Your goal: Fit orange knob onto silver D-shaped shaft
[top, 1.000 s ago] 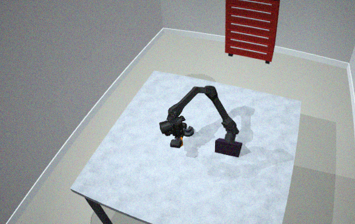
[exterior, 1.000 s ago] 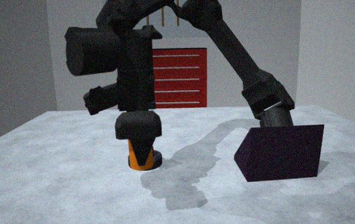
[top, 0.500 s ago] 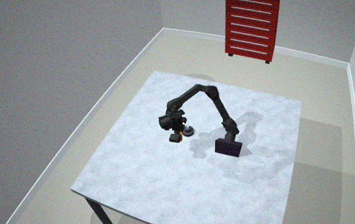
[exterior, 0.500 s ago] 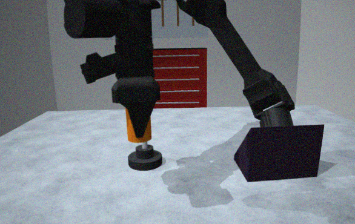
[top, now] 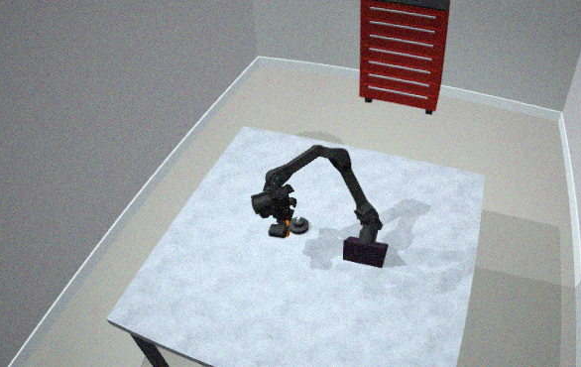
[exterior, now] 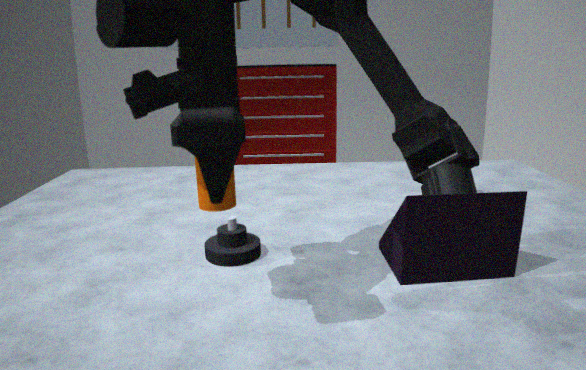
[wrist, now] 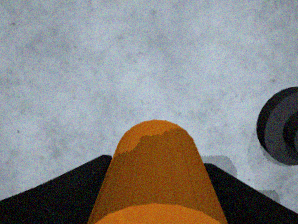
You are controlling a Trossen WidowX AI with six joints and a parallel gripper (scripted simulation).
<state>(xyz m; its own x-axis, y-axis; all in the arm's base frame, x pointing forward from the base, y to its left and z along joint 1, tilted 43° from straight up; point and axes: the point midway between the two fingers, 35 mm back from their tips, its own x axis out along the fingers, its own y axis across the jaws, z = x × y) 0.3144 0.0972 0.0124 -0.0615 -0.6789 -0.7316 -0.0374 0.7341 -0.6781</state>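
Right now my gripper tip is 15 cm to the left of the round dark pedestal, 11 cm above it and 1 cm past it. Also, from my gripper tip: orange knob: 3 cm above.
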